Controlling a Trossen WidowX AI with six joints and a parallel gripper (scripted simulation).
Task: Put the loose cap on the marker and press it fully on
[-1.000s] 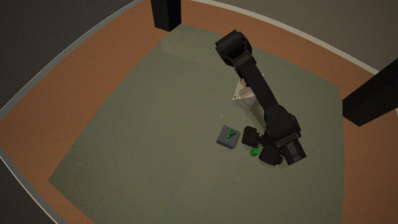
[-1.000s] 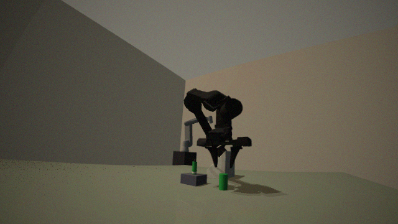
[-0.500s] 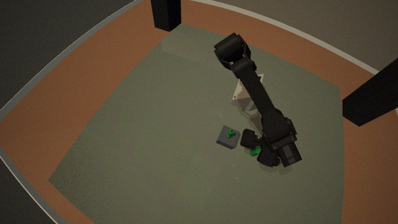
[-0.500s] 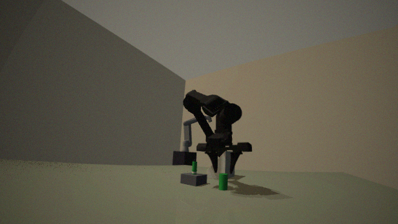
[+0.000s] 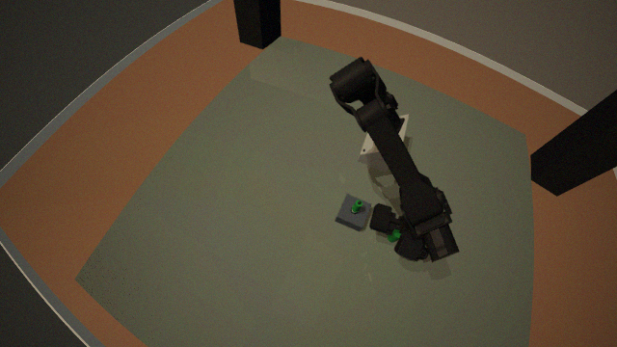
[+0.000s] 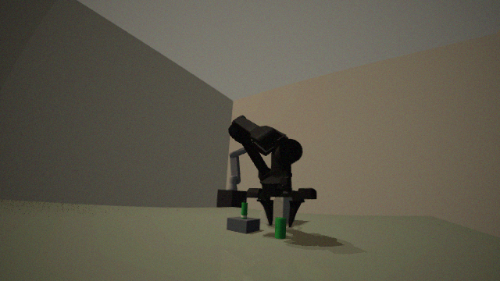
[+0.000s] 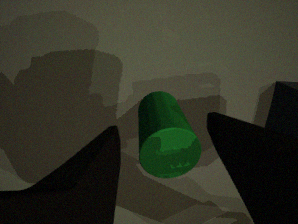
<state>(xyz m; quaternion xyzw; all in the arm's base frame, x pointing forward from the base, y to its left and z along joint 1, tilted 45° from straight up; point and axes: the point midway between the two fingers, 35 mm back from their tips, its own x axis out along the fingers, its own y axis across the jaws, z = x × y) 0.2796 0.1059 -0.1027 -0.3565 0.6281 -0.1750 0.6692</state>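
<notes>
My gripper tip is now right at the green cap. Also, from my gripper tip: holder block (130 mm to the right, 10 mm below); green marker (130 mm to the right, 40 mm above).
</notes>
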